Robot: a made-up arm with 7 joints.
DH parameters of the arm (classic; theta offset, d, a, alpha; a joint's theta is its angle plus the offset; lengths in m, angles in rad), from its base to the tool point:
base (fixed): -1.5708 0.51 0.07 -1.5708
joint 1: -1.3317 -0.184 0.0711 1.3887
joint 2: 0 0.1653 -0.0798 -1.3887
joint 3: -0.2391 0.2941 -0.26 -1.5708
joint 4: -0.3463 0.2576 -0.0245 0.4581
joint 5: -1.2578 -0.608 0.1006 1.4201
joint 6: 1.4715 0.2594 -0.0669 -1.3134
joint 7: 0 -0.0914 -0.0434 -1.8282
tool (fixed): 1.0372 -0.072 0 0
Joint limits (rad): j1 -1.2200..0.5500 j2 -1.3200..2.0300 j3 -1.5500..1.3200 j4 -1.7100..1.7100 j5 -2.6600..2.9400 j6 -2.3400..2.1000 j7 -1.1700..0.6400
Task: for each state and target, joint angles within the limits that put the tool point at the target. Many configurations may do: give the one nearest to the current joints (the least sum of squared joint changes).
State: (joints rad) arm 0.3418 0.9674 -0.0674 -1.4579 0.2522 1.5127 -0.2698
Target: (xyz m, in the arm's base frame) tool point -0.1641 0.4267 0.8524
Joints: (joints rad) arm 0.5500 0.5817 0.5797 -1.7100 0.1302 1.4883 -0.3032
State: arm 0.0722 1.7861 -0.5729 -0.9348 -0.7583 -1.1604 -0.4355
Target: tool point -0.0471 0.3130 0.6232
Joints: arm -0.1256 1.8473 0.0032 -1.0960 -1.0658 -1.5909 -0.4675
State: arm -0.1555 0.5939 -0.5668 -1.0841 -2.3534 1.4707 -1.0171
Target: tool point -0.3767 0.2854 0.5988
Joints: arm -0.1990 0.7246 -0.6576 -0.7636 -1.9952 0.9124 -1.0659
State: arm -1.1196 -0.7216 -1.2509 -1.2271 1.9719 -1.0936 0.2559
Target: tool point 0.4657 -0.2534 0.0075
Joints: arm -1.1235 -0.0364 -0.6312 -1.5979 2.0735 -0.8449 0.2196
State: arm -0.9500 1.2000 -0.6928 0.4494 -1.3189 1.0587 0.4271
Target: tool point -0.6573 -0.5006 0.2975
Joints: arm -0.8772 0.9607 -0.7149 0.6057 -1.2009 1.0787 0.4214
